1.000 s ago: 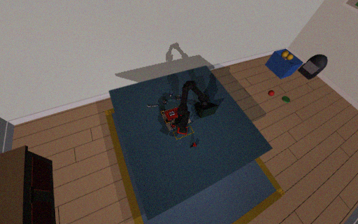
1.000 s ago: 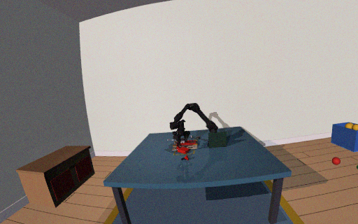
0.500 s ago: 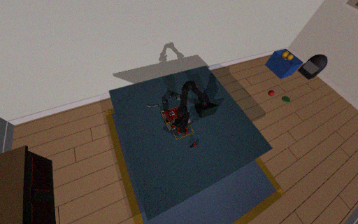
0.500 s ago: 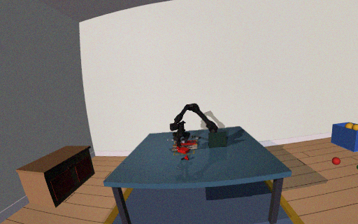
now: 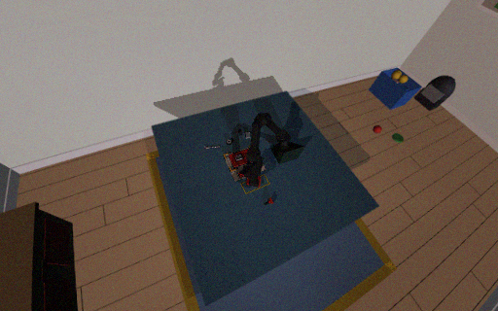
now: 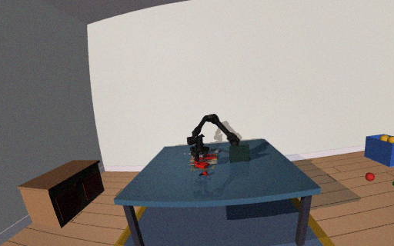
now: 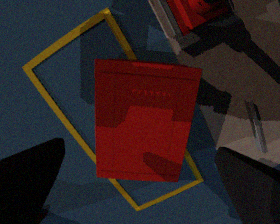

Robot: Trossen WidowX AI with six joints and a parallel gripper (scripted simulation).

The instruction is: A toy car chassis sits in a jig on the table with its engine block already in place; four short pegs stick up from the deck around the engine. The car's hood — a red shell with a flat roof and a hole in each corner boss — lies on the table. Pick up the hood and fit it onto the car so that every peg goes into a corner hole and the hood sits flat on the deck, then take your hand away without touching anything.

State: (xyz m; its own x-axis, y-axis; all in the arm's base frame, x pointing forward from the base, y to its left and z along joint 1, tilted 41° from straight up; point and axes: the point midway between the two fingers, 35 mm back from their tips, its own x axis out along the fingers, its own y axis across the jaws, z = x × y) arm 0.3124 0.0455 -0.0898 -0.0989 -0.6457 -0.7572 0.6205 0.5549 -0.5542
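Right now my gripper tip is 40 mm above the red hood.
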